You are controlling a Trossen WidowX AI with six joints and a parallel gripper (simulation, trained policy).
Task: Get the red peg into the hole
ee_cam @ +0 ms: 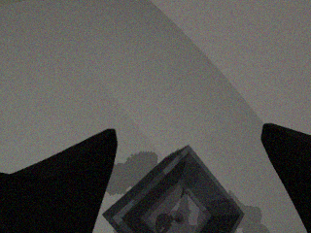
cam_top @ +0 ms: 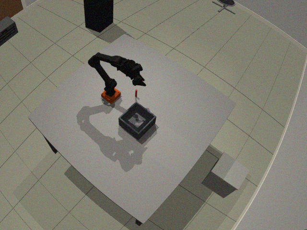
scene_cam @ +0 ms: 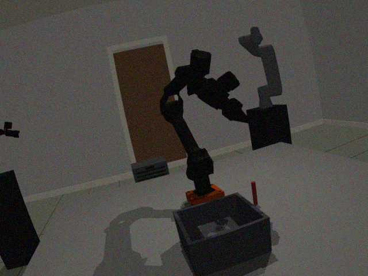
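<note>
Now: the red peg 270 mm below my gripper tip, 100 mm behind it and 60 mm to the left of it. The rest, counted from my gripper tip: light grey plate: 260 mm below, 140 mm to the right, 40 mm ahead; then dark grey box: 280 mm below, 140 mm to the right, 40 mm ahead.
</note>
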